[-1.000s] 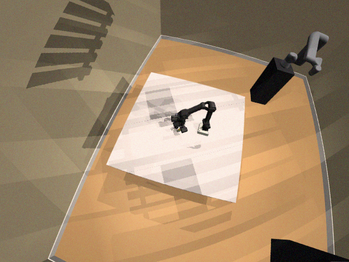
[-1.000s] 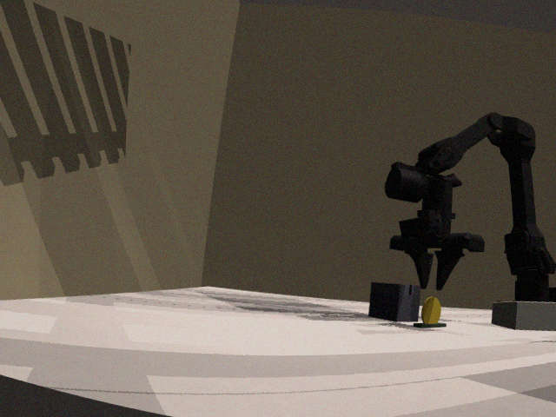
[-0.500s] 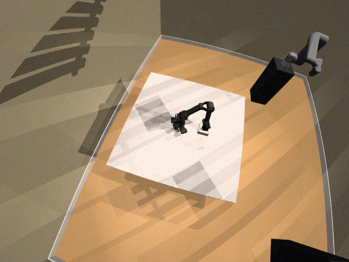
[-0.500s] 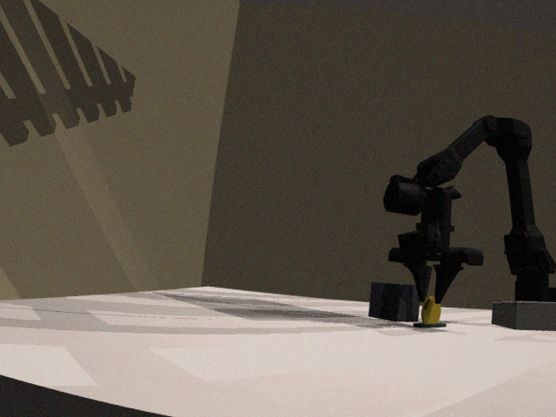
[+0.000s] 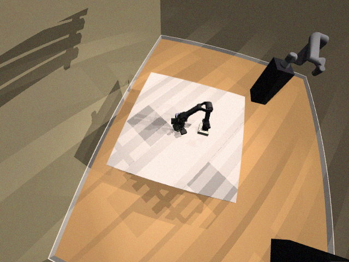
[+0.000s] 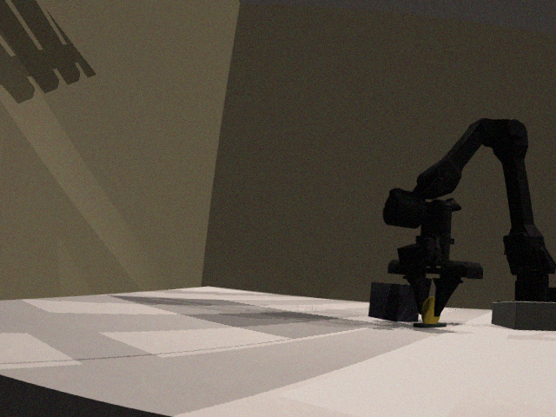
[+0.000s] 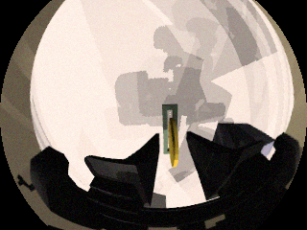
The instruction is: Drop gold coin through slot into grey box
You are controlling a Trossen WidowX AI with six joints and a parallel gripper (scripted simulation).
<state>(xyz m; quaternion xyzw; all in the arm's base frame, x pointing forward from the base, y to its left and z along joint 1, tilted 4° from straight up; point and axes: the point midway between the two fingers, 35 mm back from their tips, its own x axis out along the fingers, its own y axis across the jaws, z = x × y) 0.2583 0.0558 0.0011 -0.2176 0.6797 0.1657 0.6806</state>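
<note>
Now: the gold coin 1 cm above my gripper tip.
</note>
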